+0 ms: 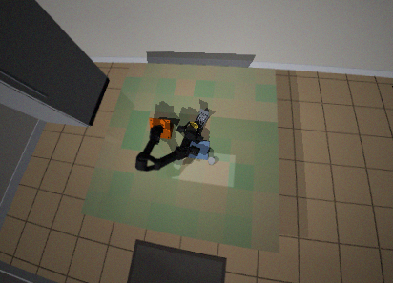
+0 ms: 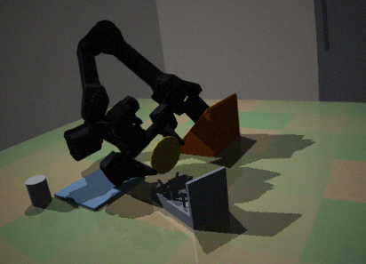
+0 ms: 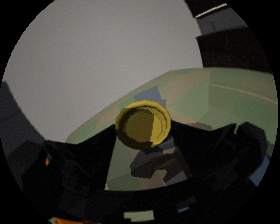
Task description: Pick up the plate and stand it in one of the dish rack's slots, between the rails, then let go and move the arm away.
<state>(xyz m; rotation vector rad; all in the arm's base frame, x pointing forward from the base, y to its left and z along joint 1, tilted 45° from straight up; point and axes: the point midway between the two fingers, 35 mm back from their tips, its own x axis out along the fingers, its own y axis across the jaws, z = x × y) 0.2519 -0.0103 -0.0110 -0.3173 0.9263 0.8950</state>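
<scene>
Right now my gripper tip is 50 mm above the grey dish rack, 40 mm to the right of it and 40 mm short of it. Also, from my gripper tip: blue spoon 190 mm to the right, 80 mm behind, 70 mm below; yellow plate 10 mm to the right; blue mat 170 mm to the right, 70 mm below, 20 mm ahead.
</scene>
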